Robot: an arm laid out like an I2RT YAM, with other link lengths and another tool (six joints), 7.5 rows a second.
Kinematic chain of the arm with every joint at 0, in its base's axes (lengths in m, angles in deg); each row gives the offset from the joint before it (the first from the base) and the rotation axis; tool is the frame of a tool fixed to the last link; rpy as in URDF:
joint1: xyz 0 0 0.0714 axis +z
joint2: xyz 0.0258 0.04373 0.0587 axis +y
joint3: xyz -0.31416 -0.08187 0 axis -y
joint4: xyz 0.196 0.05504 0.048 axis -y
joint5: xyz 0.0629 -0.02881 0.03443 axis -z
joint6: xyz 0.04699 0 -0.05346 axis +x
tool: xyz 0.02 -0.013 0 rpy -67.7 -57.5 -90
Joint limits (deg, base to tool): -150..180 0..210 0..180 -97..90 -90..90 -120..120
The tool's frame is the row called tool.
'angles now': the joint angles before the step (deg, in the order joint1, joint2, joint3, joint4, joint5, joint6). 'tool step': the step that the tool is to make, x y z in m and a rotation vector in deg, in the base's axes. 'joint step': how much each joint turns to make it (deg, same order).
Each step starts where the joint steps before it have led.
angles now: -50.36, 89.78, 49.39, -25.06, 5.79, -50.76
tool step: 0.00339, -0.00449, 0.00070, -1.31, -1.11, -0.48
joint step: 0.01, 0.46, 0.24, 1.89, 0.19, 0.45
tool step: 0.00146, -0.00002, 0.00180, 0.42, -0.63, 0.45
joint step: 0.02, -0.06, 0.56, -0.53, -0.86, -0.05
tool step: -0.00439, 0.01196, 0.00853, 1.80, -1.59, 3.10
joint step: -0.03, -3.00, 0.03, -3.30, -3.51, -1.76
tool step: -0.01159, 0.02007, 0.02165, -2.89, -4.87, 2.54
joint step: 0.08, -7.74, -1.16, -1.23, -2.85, -1.24
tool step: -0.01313, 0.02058, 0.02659, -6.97, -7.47, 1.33
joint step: 0.34, -9.47, -1.33, 2.00, -1.60, -0.05
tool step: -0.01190, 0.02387, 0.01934, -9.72, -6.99, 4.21
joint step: 1.38, -9.64, -3.13, 5.25, -1.37, -2.69
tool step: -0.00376, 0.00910, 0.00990, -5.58, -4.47, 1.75
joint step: 0.86, -4.14, -1.62, 4.56, -0.53, -0.82
